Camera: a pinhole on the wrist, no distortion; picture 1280 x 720 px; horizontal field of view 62.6 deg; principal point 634.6 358.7 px. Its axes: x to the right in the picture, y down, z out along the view. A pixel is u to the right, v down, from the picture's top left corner.
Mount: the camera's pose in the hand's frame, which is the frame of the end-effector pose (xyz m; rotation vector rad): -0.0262 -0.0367 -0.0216 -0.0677 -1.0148 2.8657
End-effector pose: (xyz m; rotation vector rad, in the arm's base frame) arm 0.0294 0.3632 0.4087 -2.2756 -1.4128 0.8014
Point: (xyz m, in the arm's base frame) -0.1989 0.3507 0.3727
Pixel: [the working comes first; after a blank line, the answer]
In the camera's frame: 0.0410 -0.0412 0.2145

836 156
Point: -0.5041 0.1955 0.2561
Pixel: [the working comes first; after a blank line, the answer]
In the camera's frame: 0.2400 -0.1404 0.4998

1140 63
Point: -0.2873 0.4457 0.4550
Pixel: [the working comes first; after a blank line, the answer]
In the camera's frame: -0.0066 0.0783 0.2985

611 635
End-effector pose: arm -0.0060 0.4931 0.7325 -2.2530 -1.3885 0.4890
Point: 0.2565 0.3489 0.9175
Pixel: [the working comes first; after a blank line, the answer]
In the camera's frame: 0.0253 0.0407 -0.3465

behind the camera
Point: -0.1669 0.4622 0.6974
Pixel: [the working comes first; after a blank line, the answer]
In the camera's frame: 0.0616 -0.0353 0.1367

1109 87
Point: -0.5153 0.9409 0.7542
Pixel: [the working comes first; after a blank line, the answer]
In the camera's frame: -0.2677 0.1731 0.5860

154 670
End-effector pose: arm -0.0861 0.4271 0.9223 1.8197 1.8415 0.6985
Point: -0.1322 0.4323 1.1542
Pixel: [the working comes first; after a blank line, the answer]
In the camera's frame: -0.0213 -0.0020 -0.2409

behind the camera
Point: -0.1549 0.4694 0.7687
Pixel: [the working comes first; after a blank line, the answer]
In the camera's frame: -0.0784 0.0222 0.1421

54 523
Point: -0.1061 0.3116 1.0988
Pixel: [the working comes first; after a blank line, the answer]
In the camera's frame: 0.0988 -0.0148 -0.1796

behind the camera
